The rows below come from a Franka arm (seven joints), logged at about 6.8 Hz.
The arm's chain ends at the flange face. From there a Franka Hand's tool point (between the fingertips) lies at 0.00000 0.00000 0.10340 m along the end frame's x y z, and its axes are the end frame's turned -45 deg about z.
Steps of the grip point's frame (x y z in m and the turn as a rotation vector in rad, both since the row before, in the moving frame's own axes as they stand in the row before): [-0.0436, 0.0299, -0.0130, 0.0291, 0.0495, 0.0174]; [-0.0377, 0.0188, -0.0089, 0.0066, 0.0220, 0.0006]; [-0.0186, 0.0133, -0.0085, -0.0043, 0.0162, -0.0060]
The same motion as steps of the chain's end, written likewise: [-0.0112, 0.0577, -0.0128, 0.0556, 0.0144, 0.0174]; [-0.0145, 0.0420, -0.0089, 0.0202, 0.0109, 0.0006]; [-0.0052, 0.0234, -0.0085, 0.0084, 0.0145, -0.0060]
